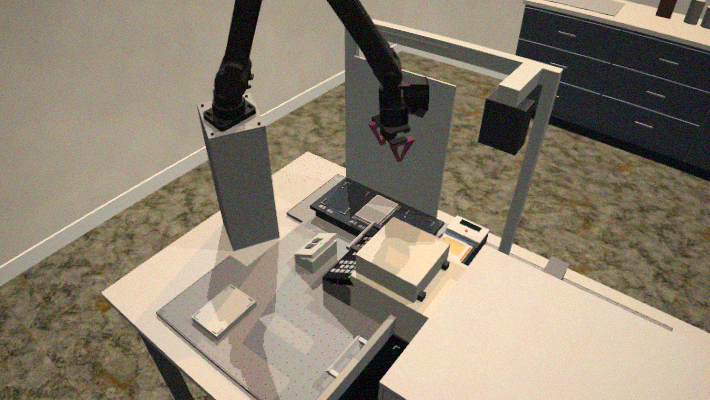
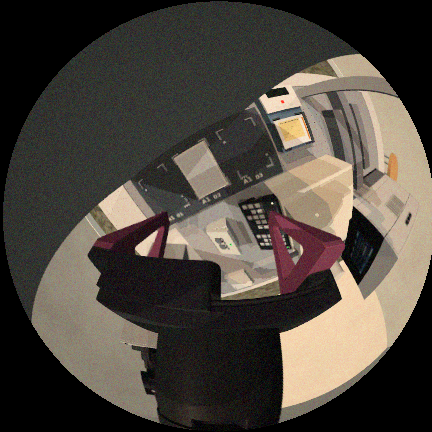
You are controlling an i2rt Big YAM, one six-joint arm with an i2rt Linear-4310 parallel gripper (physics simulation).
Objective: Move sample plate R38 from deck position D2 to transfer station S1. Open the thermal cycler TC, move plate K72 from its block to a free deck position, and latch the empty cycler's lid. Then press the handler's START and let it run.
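Places are measured from the arm's base along level axes (x ahead, y left, z up), in metres.
Where they show: gripper, fingertip midpoint: (image 1: 391, 152) (image 2: 218, 216); arm's base, link origin: (image 1: 230, 114) (image 2: 153, 348).
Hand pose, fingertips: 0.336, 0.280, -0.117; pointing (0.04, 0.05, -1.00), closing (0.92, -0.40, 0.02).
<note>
Each offset is from my fingertips to the centre of the thing, as dx, dy, dz. "spot": to the spot under its first point. Level surfaces: height alone.
My gripper (image 1: 391, 151) (image 2: 218, 216) is open and empty, high above the dark deck {dz -0.247} (image 1: 336, 196) (image 2: 245, 135). A pale plate {-0.041, +0.001, -0.239} (image 1: 377, 209) (image 2: 201, 169) lies flat on the deck at the mark D2; D1 and D3 beside it hold no plate. The beige thermal cycler (image 1: 402, 255) (image 2: 320, 200) has its lid down, with a dark keypad {spot: +0.054, -0.271, -0.212} (image 1: 341, 268) (image 2: 260, 220) at its front; its inside is hidden. A small box with two dark buttons {-0.078, -0.235, -0.252} (image 1: 316, 250) (image 2: 221, 235) stands before the deck. A pale rectangular platform {-0.121, -0.547, -0.281} (image 1: 224, 310) lies at the front left.
A white and blue device {+0.226, +0.062, -0.265} (image 1: 468, 230) (image 2: 280, 102) with a red light and yellow label stands beyond the cycler. A grey upright panel (image 1: 432, 150) rises behind the deck. A frame carries a black box {spot: +0.316, -0.030, +0.233} (image 1: 505, 122). A grey post (image 1: 245, 190) bears the arm. An open drawer {spot: +0.268, -0.446, -0.205} (image 1: 360, 355) juts out at the front.
</note>
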